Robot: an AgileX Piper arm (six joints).
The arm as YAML. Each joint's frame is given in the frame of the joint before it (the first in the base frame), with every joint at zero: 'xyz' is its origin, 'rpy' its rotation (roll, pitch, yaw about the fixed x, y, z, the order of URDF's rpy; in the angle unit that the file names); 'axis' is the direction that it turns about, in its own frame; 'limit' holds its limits. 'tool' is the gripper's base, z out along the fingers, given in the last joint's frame.
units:
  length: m
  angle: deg
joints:
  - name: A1
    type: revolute
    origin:
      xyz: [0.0, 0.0, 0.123]
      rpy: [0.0, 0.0, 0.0]
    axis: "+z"
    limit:
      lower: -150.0
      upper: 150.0
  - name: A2
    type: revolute
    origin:
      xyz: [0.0, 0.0, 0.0]
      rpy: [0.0, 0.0, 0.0]
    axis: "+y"
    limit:
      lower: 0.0
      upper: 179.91
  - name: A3
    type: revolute
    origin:
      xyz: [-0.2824, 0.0, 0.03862]
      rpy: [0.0, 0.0, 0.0]
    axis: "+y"
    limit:
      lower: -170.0
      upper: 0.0
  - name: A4
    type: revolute
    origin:
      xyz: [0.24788, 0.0, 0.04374]
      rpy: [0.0, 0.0, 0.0]
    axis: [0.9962, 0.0, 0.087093]
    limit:
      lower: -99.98
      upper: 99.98
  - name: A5
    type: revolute
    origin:
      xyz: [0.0, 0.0, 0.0]
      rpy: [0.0, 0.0, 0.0]
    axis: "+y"
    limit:
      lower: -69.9
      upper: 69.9
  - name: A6
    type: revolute
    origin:
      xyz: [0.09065, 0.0, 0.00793]
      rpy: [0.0, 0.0, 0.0]
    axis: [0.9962, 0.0, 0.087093]
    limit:
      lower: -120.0
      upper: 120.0
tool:
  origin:
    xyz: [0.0, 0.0, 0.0]
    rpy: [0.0, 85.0, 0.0]
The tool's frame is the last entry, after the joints.
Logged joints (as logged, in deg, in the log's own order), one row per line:
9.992 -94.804 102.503 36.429 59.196 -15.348
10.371 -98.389 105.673 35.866 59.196 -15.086
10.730 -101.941 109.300 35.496 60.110 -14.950
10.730 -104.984 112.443 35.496 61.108 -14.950
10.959 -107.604 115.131 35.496 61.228 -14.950
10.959 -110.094 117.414 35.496 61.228 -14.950
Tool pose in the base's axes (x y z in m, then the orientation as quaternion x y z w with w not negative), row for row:
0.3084 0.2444 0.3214 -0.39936 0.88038 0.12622 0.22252
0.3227 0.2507 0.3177 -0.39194 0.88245 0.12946 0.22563
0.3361 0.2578 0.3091 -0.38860 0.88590 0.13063 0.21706
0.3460 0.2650 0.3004 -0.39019 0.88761 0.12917 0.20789
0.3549 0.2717 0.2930 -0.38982 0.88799 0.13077 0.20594
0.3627 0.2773 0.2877 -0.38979 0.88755 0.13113 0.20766
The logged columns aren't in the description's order. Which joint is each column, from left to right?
Columns, left to right: A4, A3, A2, A1, A5, A6.
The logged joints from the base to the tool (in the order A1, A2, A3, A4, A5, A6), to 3 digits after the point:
36.429 102.503 -94.804 9.992 59.196 -15.348
35.866 105.673 -98.389 10.371 59.196 -15.086
35.496 109.300 -101.941 10.730 60.110 -14.950
35.496 112.443 -104.984 10.730 61.108 -14.950
35.496 115.131 -107.604 10.959 61.228 -14.950
35.496 117.414 -110.094 10.959 61.228 -14.950

